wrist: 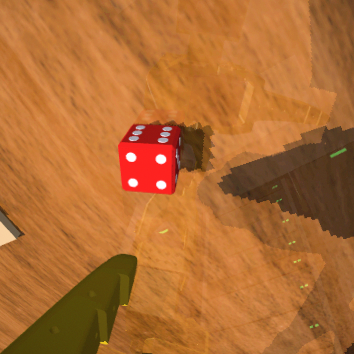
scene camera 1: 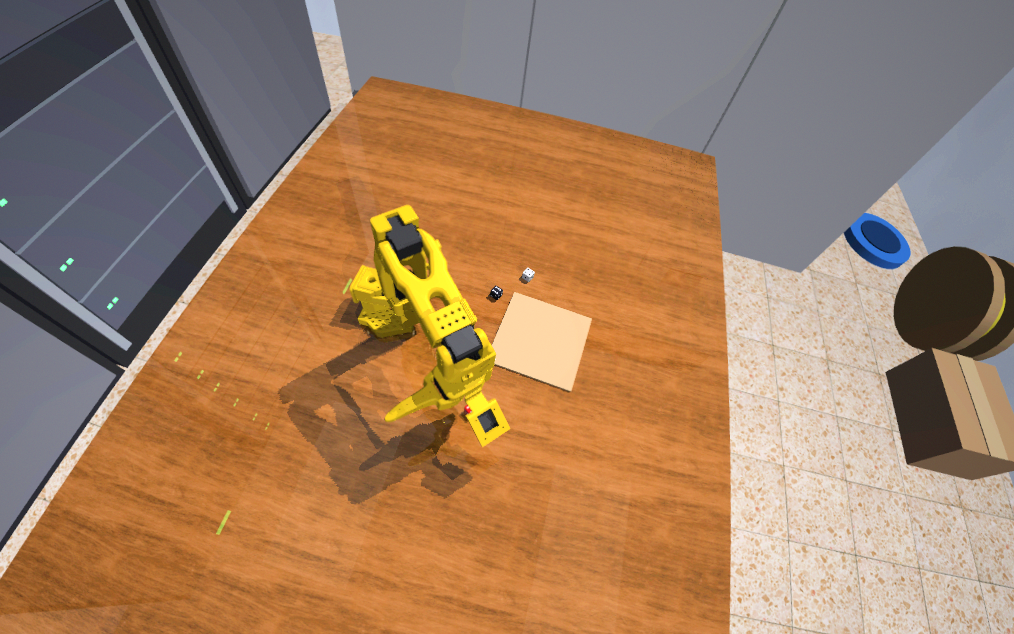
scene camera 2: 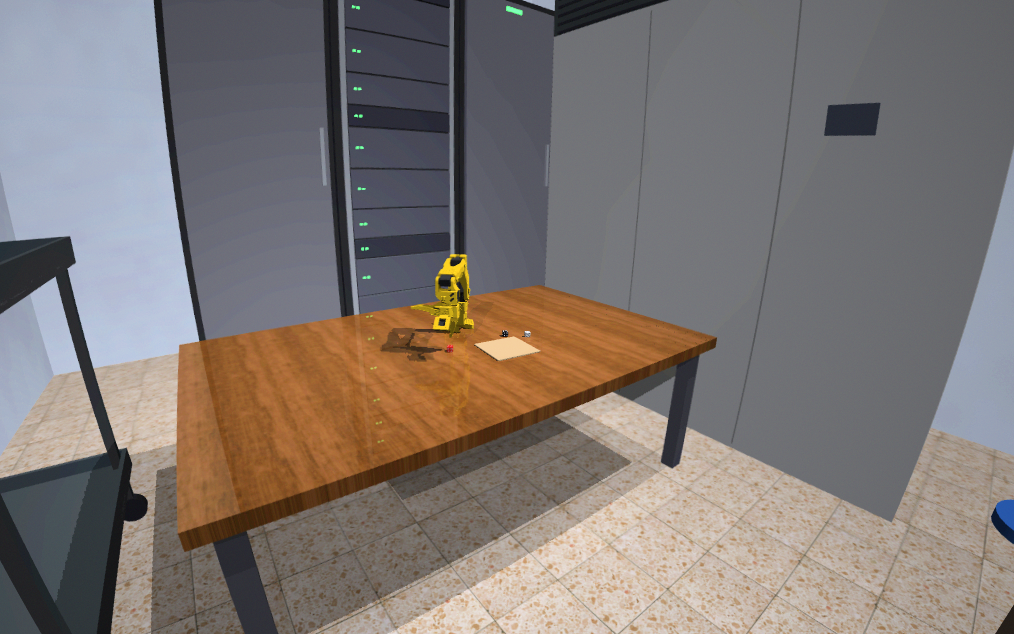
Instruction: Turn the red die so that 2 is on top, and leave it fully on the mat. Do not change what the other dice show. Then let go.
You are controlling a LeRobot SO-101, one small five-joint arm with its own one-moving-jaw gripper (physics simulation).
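Frame: origin at the arm's base, x ahead, y left, z up, level; metres.
Seen in the pictures: end effector, tool point: (wrist: 133,274) (scene camera 1: 465,395) (scene camera 2: 449,336); arm's base, origin of the base link: (scene camera 1: 404,312) (scene camera 2: 461,328).
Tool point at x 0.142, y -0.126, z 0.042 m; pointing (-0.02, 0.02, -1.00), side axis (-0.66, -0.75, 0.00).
Observation:
Offsets run from my tool point to a thing's top centre. Level surfaces: height alone.
The red die @(0.006 m right, 0.012 m ahead, 0.025 m down) (scene camera 1: 468,408) (scene camera 2: 449,348) (wrist: 150,165) lies on the wooden table, off the mat. In the wrist view its 4 is on top and its 6 is on a side; a third face shows as a thin strip. The beige mat @(0.141 m left, 0.086 m ahead, 0.038 m down) (scene camera 1: 542,343) (scene camera 2: 508,348) (wrist: 6,235) lies apart from it. My gripper (scene camera 1: 426,415) (scene camera 2: 433,319) is fully open and empty, above the table near the die. In the wrist view one notched jaw (wrist: 112,285) shows, below the die and not touching it; the moving jaw is out of that picture.
A black die @(0.203 m left, 0.006 m back, 0.025 m down) (scene camera 1: 495,292) (scene camera 2: 504,333) and a white die @(0.258 m left, 0.038 m ahead, 0.025 m down) (scene camera 1: 527,274) (scene camera 2: 527,334) lie on the table @(0.042 m down) (scene camera 1: 613,224) (scene camera 2: 299,418) beyond the mat's far edge, off the mat. Their top faces are too small to read surely. The arm's shadow falls beside the red die.

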